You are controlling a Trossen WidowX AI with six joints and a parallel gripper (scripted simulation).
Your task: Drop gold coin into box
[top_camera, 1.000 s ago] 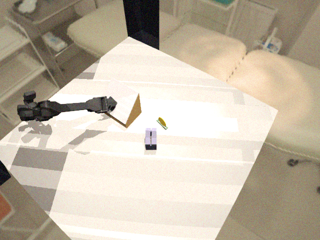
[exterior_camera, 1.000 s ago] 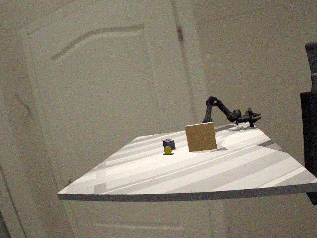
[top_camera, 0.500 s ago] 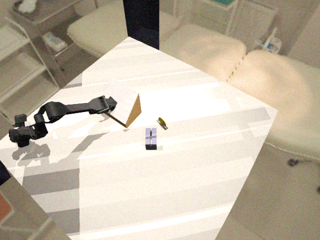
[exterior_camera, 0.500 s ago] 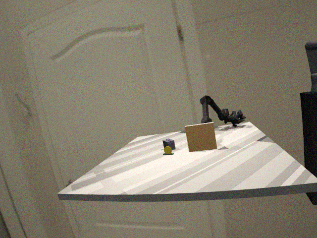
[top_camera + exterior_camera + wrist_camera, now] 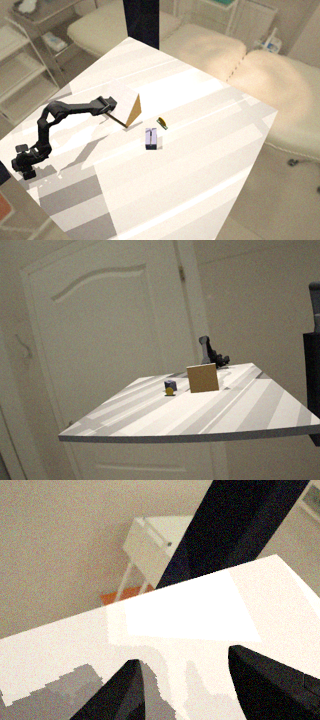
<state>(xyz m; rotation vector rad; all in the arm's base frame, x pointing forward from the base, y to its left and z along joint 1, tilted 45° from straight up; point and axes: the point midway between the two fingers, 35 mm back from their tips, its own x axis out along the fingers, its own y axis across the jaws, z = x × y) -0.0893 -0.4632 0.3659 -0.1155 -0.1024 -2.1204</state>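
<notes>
The gold coin lies 39 cm ahead of my gripper tip and 76 cm to the left of it.
</notes>
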